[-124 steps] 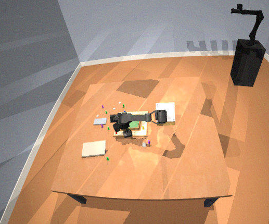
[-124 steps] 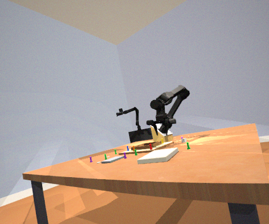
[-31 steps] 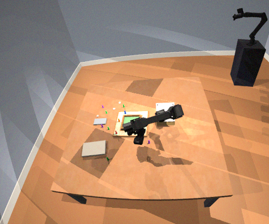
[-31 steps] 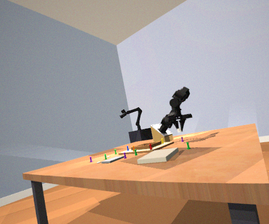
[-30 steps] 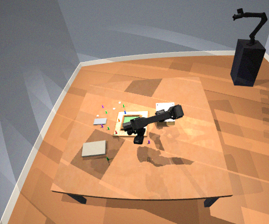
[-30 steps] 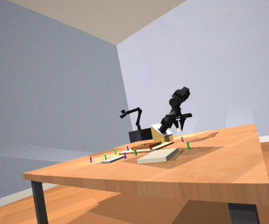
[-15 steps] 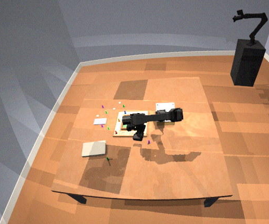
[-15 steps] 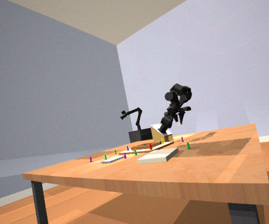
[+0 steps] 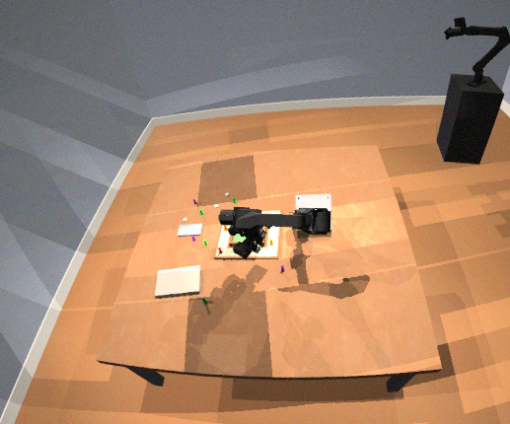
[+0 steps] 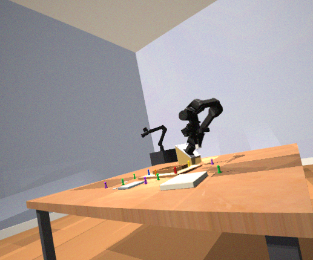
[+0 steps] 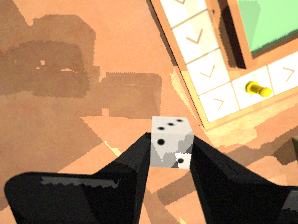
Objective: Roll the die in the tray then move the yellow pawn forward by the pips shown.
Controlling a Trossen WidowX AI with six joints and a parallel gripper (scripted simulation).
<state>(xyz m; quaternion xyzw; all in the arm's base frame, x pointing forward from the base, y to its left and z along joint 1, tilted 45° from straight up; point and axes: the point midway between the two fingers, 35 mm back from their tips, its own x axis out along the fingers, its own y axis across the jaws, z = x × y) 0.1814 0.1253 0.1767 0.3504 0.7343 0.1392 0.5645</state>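
The yellow pawn is 12 cm to the right of my gripper tip, 9 cm below it and 3 cm behind it. Round my gripper tip: green tray 17 cm to the right, 12 cm below, 9 cm ahead; then red pawn 19 cm ahead, 9 cm below, 4 cm to the right; then white die right at my gripper tip.
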